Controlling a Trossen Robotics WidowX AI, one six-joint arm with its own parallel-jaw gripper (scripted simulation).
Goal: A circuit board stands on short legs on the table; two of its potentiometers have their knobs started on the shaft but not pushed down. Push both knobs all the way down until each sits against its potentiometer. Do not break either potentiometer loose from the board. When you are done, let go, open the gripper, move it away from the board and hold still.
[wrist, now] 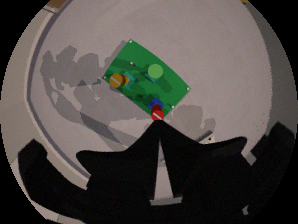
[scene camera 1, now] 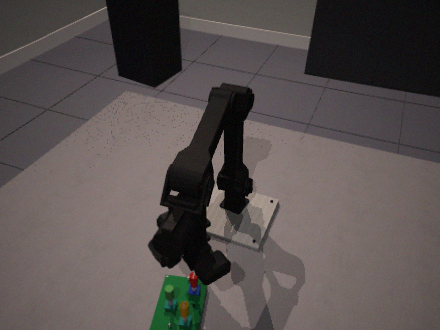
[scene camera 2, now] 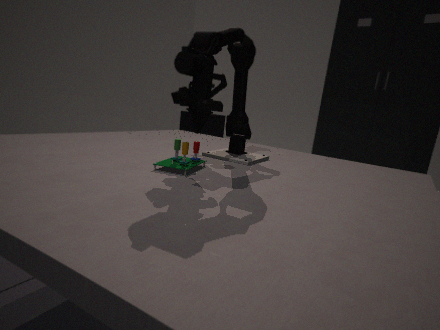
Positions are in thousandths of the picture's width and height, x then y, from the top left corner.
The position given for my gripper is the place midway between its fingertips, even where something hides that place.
Note:
My gripper (scene camera 1: 438,817) is shut and holds nothing.
My gripper is seen too in the wrist view (wrist: 532,551) and in scene camera 2 (scene camera 2: 447,405).

